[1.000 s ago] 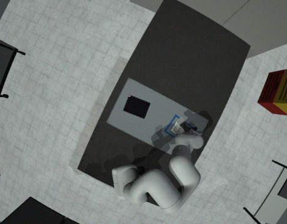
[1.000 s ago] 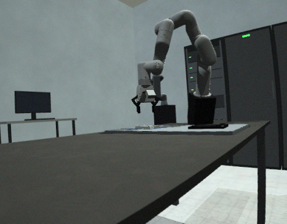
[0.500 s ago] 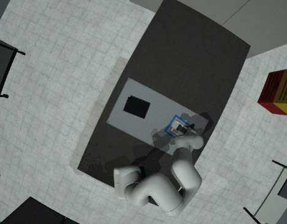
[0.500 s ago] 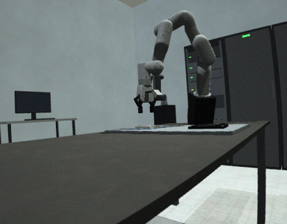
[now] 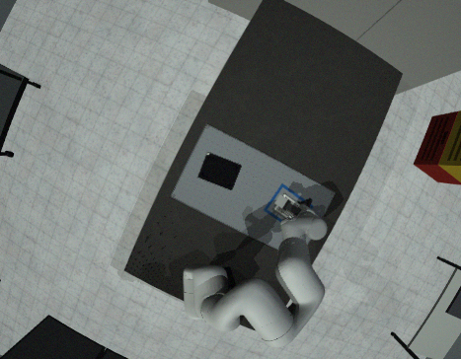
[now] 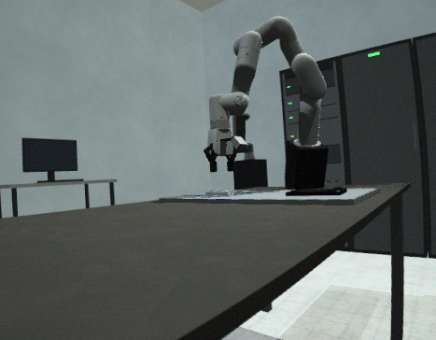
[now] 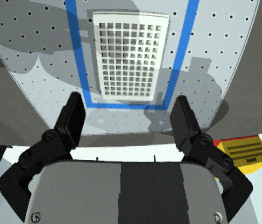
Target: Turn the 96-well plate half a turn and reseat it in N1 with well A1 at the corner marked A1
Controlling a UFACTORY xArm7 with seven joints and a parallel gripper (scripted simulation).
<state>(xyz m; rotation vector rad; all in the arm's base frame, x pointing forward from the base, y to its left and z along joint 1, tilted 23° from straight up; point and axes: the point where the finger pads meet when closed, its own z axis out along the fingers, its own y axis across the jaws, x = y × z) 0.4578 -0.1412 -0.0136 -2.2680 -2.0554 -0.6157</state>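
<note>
Right now the white 96-well plate is 9 cm below my hand. Round my hand: black plate nest N1: 2 cm behind, 37 cm to the left, 9 cm below.
</note>
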